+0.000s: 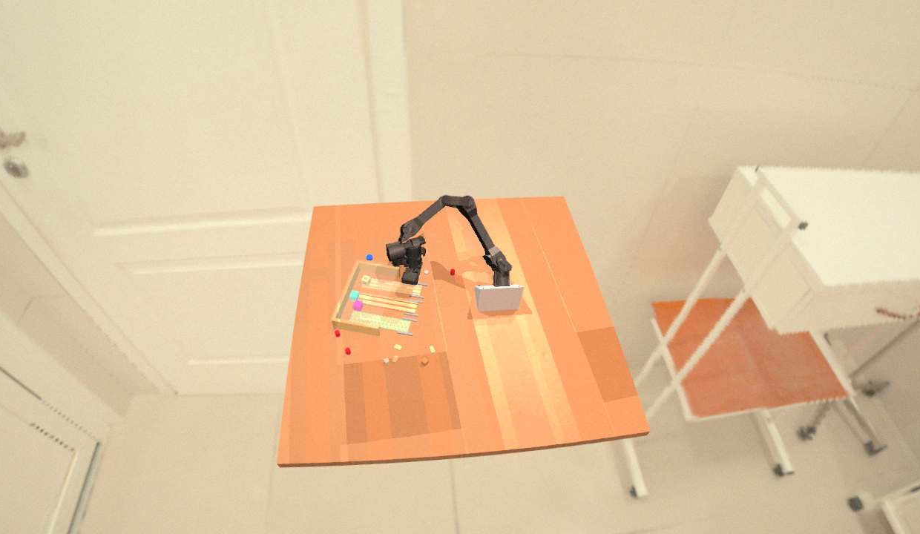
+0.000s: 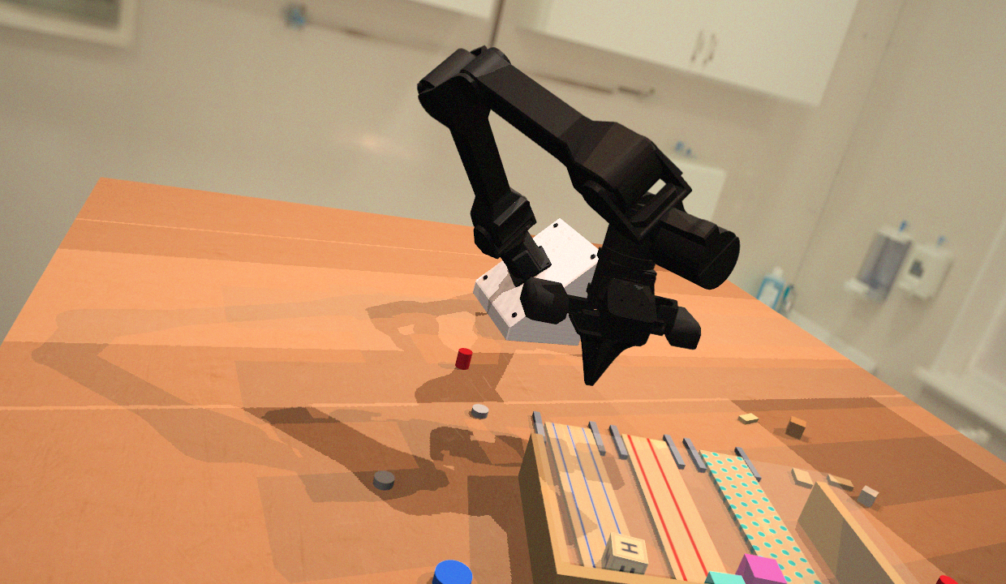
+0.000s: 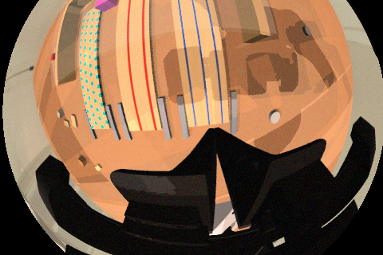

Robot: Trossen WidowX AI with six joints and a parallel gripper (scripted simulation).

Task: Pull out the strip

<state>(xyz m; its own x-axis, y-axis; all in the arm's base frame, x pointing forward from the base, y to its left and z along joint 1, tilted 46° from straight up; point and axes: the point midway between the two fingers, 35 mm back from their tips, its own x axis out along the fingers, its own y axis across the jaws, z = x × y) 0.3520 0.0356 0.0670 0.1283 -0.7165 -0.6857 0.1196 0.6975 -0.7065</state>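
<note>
Now: gripper tip 100 mm short of the strip, 10 mm to the left of it and 70 mm above it. Round my gripper tip: cube: 210 mm ahead, 20 mm to the right, 50 mm below; then blue disc: 220 mm ahead, 170 mm to the right, 70 mm below.
</note>
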